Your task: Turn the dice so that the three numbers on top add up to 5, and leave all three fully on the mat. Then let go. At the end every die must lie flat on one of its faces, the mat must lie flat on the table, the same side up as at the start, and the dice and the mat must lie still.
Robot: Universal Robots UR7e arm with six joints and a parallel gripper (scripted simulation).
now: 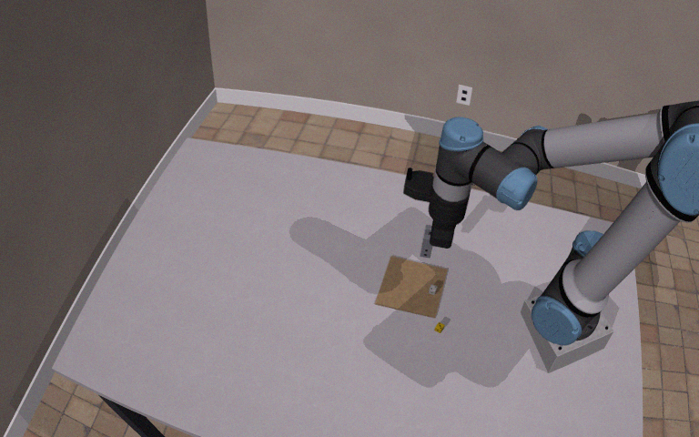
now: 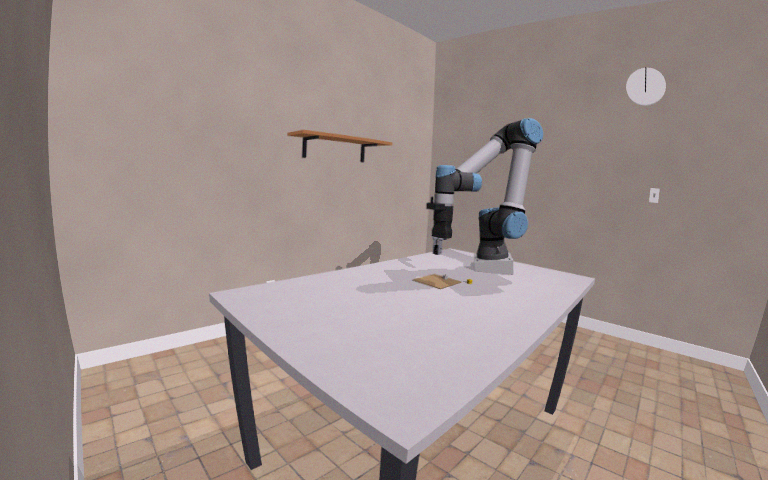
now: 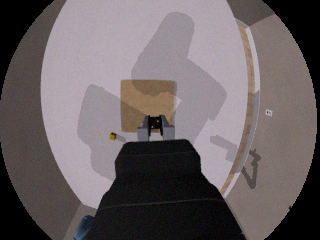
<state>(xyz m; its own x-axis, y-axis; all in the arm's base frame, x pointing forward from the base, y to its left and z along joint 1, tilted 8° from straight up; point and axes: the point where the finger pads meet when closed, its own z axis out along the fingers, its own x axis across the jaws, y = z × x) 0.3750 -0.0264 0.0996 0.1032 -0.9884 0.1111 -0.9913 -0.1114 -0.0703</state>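
Right now the mat is 10 mm ahead of my hand, 20 mm to the left of it and 120 mm below it. The rest, counted from my hand: black die (10 mm below); white die (40 mm behind, 20 mm to the left, 110 mm below); yellow die (80 mm behind, 120 mm to the left, 120 mm below).
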